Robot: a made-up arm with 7 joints. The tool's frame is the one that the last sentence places.
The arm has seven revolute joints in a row. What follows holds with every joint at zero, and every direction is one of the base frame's.
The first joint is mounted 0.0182 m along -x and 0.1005 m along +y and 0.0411 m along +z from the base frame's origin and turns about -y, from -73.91 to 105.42 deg.
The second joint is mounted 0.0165 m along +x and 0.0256 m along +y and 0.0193 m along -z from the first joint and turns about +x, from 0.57 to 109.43 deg.
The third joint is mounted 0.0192 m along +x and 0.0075 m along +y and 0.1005 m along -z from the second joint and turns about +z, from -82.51 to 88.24 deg.
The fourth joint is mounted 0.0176 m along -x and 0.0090 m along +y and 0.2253 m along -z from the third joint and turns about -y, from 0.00 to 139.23 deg.
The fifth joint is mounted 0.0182 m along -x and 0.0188 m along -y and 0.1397 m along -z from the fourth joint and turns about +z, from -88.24 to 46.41 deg.
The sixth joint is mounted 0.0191 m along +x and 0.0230 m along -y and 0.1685 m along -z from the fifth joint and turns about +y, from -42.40 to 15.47 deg.
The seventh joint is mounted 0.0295 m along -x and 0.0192 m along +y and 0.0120 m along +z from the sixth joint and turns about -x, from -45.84 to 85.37 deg.
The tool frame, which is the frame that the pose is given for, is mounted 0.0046 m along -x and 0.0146 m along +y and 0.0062 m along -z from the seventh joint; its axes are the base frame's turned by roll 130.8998, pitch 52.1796 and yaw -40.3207 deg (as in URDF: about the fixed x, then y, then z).
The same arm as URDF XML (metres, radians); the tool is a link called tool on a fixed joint. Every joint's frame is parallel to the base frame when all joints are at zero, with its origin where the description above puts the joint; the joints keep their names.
<robot name="arm">
  <joint name="tool_fixed" type="fixed">
    <parent link="link7"/>
    <child link="tool"/>
    <origin xyz="-0.0046 0.0146 -0.0062" rpy="2.2846 0.9107 -0.7037"/>
  </joint>
  <joint name="joint 7" type="revolute">
    <parent link="link6"/>
    <child link="link7"/>
    <origin xyz="-0.0295 0.0192 0.012"/>
    <axis xyz="-1 0 0"/>
    <limit lower="-0.8001" upper="1.49"/>
  </joint>
  <joint name="joint 6" type="revolute">
    <parent link="link5"/>
    <child link="link6"/>
    <origin xyz="0.0191 -0.023 -0.1685"/>
    <axis xyz="0 1 0"/>
    <limit lower="-0.74" upper="0.27"/>
  </joint>
  <joint name="joint 5" type="revolute">
    <parent link="link4"/>
    <child link="link5"/>
    <origin xyz="-0.0182 -0.0188 -0.1397"/>
    <axis xyz="0 0 1"/>
    <limit lower="-1.5401" upper="0.81"/>
  </joint>
  <joint name="joint 4" type="revolute">
    <parent link="link3"/>
    <child link="link4"/>
    <origin xyz="-0.0176 0.009 -0.2253"/>
    <axis xyz="0 -1 0"/>
    <limit lower="0" upper="2.43"/>
  </joint>
  <joint name="joint 3" type="revolute">
    <parent link="link2"/>
    <child link="link3"/>
    <origin xyz="0.0192 0.0075 -0.1005"/>
    <axis xyz="0 0 1"/>
    <limit lower="-1.4401" upper="1.5401"/>
  </joint>
  <joint name="joint 2" type="revolute">
    <parent link="link1"/>
    <child link="link2"/>
    <origin xyz="0.0165 0.0256 -0.0193"/>
    <axis xyz="1 0 0"/>
    <limit lower="0.0099" upper="1.9099"/>
  </joint>
  <joint name="joint 1" type="revolute">
    <parent link="base"/>
    <child link="link1"/>
    <origin xyz="-0.0182 0.1005 0.0411"/>
    <axis xyz="0 -1 0"/>
    <limit lower="-1.29" upper="1.8399"/>
  </joint>
  <link name="base"/>
  <link name="link1"/>
  <link name="link2"/>
  <link name="link3"/>
  <link name="link4"/>
  <link name="link5"/>
  <link name="link6"/>
  <link name="link7"/>
  <link name="tool"/>
</robot>

